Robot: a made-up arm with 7 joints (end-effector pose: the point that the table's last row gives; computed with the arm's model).
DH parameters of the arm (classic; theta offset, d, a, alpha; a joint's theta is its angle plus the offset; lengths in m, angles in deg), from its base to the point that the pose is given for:
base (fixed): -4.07 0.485 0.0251 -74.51
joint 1: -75.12 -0.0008 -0.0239 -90
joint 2: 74 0.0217 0.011 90
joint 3: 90 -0.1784 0.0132 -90
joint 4: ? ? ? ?
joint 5: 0 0.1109 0.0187 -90
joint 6: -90 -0.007 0.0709 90
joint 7: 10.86 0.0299 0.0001 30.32
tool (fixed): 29.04 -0.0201 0 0
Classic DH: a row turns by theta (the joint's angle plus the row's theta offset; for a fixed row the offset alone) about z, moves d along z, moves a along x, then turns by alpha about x.
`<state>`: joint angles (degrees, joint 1 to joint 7).
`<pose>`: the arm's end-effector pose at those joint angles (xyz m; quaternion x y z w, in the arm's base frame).
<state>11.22 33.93 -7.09 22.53 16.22 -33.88 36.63</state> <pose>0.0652 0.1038 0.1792 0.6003 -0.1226 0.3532 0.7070</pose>
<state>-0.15 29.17 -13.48 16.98 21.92 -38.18 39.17</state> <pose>0.1234 0.0494 0.1903 0.4813 -0.2695 0.3568 0.7539</pose>
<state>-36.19 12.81 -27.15 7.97 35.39 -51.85 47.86</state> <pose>0.2262 -0.0985 0.3008 0.0496 -0.6172 0.3290 0.7130</pose>
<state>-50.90 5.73 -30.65 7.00 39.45 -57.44 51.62</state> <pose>0.2323 -0.1460 0.3574 -0.1250 -0.6987 0.2834 0.6448</pose>
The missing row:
joint 4: 90 -0.018 0.0356 90
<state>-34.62 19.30 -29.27 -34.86 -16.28 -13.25 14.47</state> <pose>0.2182 -0.0946 0.3916 -0.0495 -0.4607 0.1373 0.8754</pose>
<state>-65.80 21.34 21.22 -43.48 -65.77 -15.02 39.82</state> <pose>0.2159 0.0094 0.5612 -0.5447 -0.4046 0.2554 0.6888</pose>
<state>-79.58 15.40 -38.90 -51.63 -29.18 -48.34 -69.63</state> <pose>0.1313 -0.0969 0.5253 0.1605 0.9160 0.3645 0.0483</pose>
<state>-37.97 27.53 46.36 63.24 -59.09 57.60 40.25</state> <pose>0.2619 0.0865 0.1938 -0.0798 0.7511 0.3592 0.5481</pose>
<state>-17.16 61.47 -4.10 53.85 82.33 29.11 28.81</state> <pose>0.1629 0.2945 0.3034 -0.9789 0.0793 -0.0798 0.1707</pose>
